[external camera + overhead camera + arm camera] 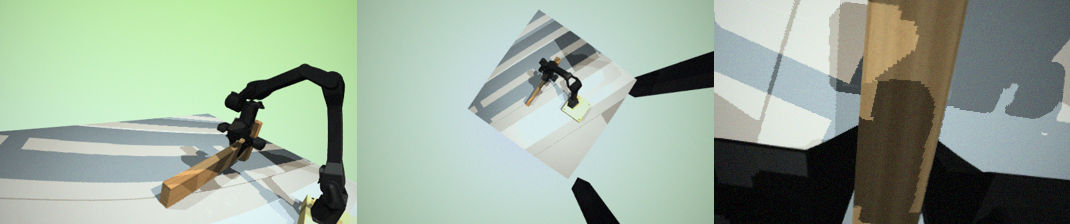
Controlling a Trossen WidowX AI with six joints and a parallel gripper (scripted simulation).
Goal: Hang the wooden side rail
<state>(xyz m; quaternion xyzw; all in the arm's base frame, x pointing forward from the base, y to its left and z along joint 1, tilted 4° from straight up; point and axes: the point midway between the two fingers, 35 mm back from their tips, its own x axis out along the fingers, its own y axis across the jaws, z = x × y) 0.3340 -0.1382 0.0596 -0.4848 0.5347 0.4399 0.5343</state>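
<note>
Now: gripper tip 13 cm to the left of the wooden headboard post, 4 cm below it and 2 cm past it.
</note>
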